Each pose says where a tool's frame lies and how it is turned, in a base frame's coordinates. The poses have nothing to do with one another.
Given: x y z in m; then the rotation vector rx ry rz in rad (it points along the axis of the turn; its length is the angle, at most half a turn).
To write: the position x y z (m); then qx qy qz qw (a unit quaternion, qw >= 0). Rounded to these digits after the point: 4 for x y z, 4 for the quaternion.
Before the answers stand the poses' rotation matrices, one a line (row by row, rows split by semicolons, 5 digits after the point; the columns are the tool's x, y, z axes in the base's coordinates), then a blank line. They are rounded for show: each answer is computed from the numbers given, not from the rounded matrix.
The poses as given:
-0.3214, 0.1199, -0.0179, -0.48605, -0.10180, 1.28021
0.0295, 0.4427, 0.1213, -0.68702, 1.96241, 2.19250
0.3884, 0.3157, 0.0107, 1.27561, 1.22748, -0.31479
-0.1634, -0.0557, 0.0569, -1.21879, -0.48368, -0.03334
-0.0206, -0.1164, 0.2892, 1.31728, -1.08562, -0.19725
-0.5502, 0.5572, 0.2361, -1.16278, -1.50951, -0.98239
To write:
0.29705 -0.89308 -0.33790; 0.93525 0.20078 0.29153; -0.19252 -0.40262 0.89489
-0.88979 -0.38113 -0.25104; -0.20742 -0.15225 0.96633; -0.40651 0.91190 0.05642
0.39140 0.76401 0.51293; 0.42286 0.34574 -0.83765; -0.81731 0.54476 -0.18775
0.89838 0.27941 -0.33887; 0.23027 0.35736 0.90513; 0.37400 -0.89119 0.25671
0.52706 -0.44198 -0.72585; -0.66907 0.31082 -0.67508; 0.52398 0.84145 -0.13190
-0.08845 0.97404 -0.20837; 0.20391 0.22247 0.95338; 0.97499 0.04183 -0.21830

-0.3214, 0.1199, -0.0179, -0.2244, -0.0470, 0.5910, 0.7734
0.0295, 0.4427, 0.1213, -0.2270, 0.6483, 0.7243, 0.0600
0.3884, 0.3157, 0.0107, 0.5553, 0.5343, -0.1370, 0.6224
-0.1634, -0.0557, 0.0569, -0.5666, -0.2249, -0.0155, 0.7925
-0.0206, -0.1164, 0.2892, 0.5805, -0.4785, -0.0869, 0.6531
-0.5502, 0.5572, 0.2361, -0.4763, -0.6183, -0.4024, 0.4785

